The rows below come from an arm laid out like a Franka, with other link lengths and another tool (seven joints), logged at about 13 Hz.
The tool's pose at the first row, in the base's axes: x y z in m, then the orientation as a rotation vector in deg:
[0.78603, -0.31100, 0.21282, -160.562, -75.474, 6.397]
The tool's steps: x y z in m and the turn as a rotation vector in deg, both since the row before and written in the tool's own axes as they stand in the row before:
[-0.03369, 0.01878, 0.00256, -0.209, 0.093, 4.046]
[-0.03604, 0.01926, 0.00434, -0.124, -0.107, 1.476]
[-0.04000, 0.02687, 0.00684, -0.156, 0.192, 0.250]
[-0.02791, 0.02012, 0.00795, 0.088, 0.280, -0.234]
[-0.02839, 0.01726, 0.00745, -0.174, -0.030, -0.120]
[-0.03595, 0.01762, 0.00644, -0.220, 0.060, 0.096]
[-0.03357, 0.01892, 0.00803, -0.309, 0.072, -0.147]
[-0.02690, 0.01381, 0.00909, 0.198, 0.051, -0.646]
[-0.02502, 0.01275, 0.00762, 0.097, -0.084, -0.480]
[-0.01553, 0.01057, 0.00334, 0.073, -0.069, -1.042]
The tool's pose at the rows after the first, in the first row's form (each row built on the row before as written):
[0.77879, -0.34890, 0.21054, -163.402, -69.880, 6.270]
[0.76750, -0.38823, 0.20681, -164.473, -67.857, 6.397]
[0.75756, -0.43546, 0.20054, -164.707, -67.531, 6.038]
[0.75122, -0.46935, 0.19289, -164.405, -67.783, 5.675]
[0.74271, -0.50154, 0.18574, -164.488, -68.027, 5.617]
[0.72927, -0.53936, 0.17999, -164.718, -67.966, 5.408]
[0.71829, -0.57641, 0.17251, -164.870, -68.285, 5.125]
[0.70848, -0.60518, 0.16397, -164.281, -69.120, 5.150]
[0.69962, -0.63195, 0.15678, -163.920, -69.778, 5.316]
[0.69625, -0.65045, 0.15357, -163.210, -71.236, 5.432]

